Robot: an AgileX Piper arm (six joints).
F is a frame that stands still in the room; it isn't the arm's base.
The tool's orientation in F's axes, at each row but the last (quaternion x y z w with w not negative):
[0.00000 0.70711 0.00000 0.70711]
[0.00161 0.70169 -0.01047 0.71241]
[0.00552 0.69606 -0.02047 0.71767]
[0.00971 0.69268 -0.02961 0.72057]
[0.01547 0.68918 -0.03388 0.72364]
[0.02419 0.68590 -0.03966 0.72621]
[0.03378 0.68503 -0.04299 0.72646]
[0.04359 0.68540 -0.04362 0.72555]
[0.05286 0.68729 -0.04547 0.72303]
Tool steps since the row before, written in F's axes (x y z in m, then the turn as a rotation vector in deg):
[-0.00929 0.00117 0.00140 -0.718 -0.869 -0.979]
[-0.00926 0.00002 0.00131 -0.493 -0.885 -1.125]
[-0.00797 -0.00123 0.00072 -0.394 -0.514 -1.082]
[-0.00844 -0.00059 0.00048 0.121 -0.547 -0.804]
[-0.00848 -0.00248 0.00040 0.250 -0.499 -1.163]
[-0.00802 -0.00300 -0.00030 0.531 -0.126 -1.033]
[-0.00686 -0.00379 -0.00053 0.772 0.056 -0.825]
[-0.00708 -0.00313 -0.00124 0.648 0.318 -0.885]
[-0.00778 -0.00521 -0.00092 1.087 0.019 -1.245]
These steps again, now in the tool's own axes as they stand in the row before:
[-0.00140 0.00117 -0.00929 0.979 -0.869 -0.718]
[-0.00145 -0.00016 -0.00924 1.129 -0.879 -0.495]
[-0.00093 -0.00154 -0.00789 1.081 -0.506 -0.408]
[-0.00079 -0.00108 -0.00837 0.824 -0.517 0.118]
[-0.00074 -0.00308 -0.00826 1.187 -0.452 0.226]
[-0.00008 -0.00371 -0.00772 1.064 -0.057 0.479]
[0.00019 -0.00451 -0.00643 0.867 0.148 0.711]
[0.00085 -0.00398 -0.00670 0.919 0.392 0.553]
[0.00048 -0.00625 -0.00702 1.299 0.152 1.011]

